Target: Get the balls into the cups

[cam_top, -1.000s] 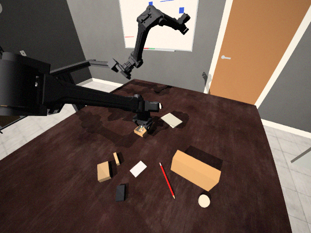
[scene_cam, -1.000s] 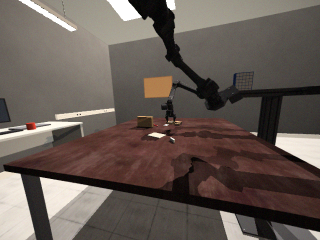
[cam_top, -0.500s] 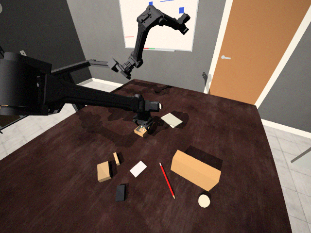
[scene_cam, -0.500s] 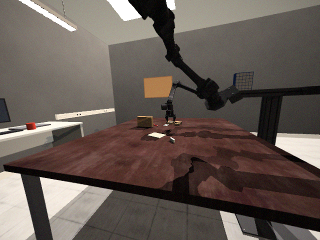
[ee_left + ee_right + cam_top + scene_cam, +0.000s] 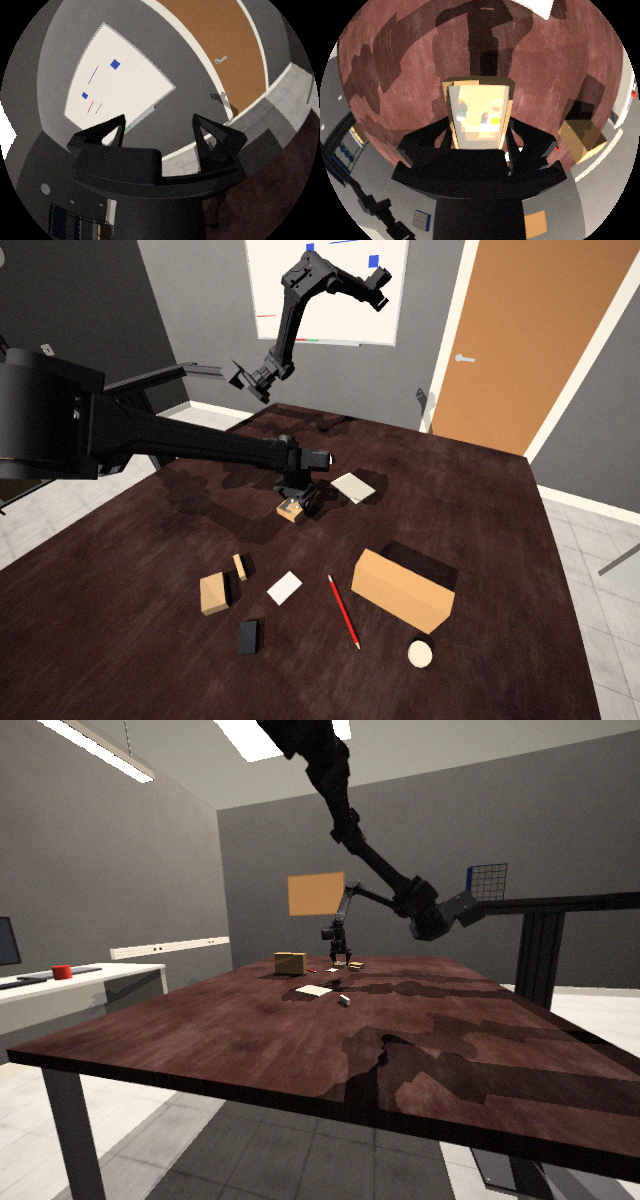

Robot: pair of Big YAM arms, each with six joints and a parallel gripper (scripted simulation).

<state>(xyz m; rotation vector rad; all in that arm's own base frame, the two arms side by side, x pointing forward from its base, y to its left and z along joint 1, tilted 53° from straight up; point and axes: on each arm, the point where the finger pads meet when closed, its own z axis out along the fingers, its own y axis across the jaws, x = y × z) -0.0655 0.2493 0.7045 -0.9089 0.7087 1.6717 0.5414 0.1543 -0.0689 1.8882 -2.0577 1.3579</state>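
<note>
Now: right hand 10 mm above the wooden puzzle. From my right hand the other things lie so: pale flat card: 250 mm to the left, 80 mm below, 60 mm ahead; red pencil: 270 mm ahead, 160 mm to the right, 80 mm below; cardboard box: 360 mm ahead, 70 mm to the right, 20 mm below.
</note>
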